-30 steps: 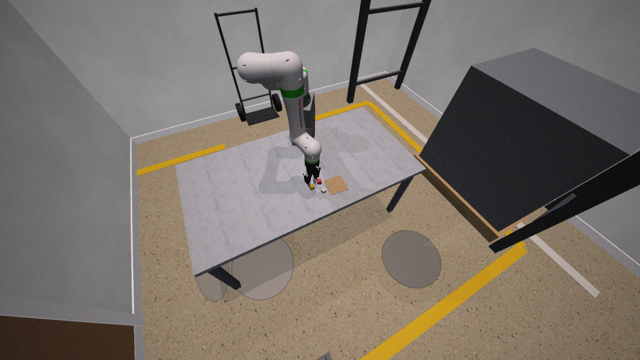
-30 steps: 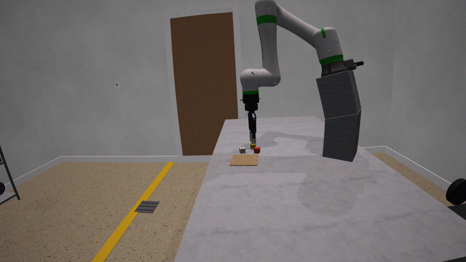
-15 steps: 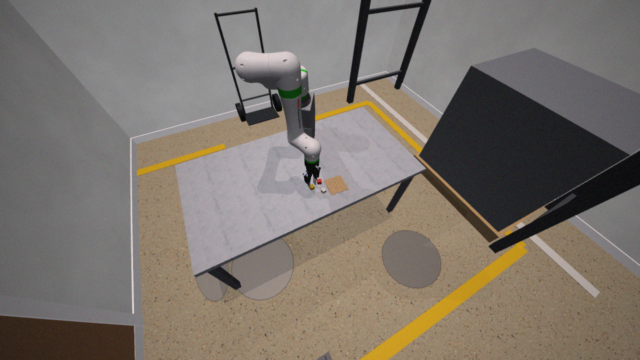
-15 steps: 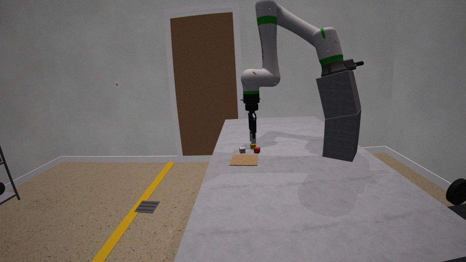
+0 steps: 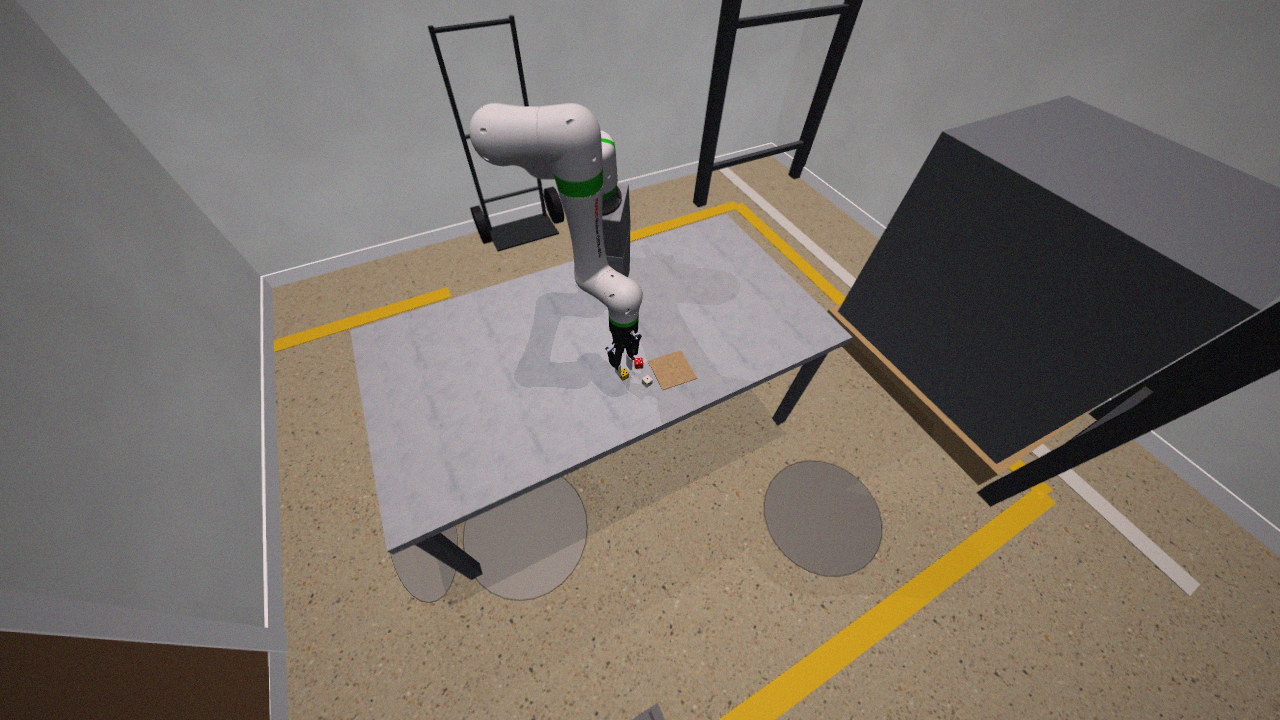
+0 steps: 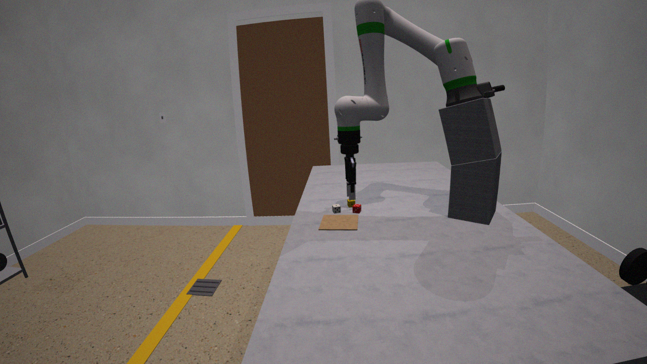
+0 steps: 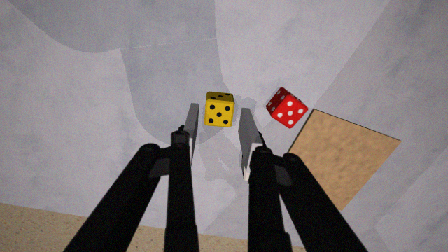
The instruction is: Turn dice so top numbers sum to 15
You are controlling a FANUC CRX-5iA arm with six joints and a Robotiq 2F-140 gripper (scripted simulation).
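The yellow die is 60 mm below my hand. Round my hand: tan mat (170 mm to the left, 70 mm below, 60 mm ahead); white die (70 mm ahead, 60 mm to the left, 60 mm below); red die (70 mm to the left, 60 mm below, 20 mm behind).
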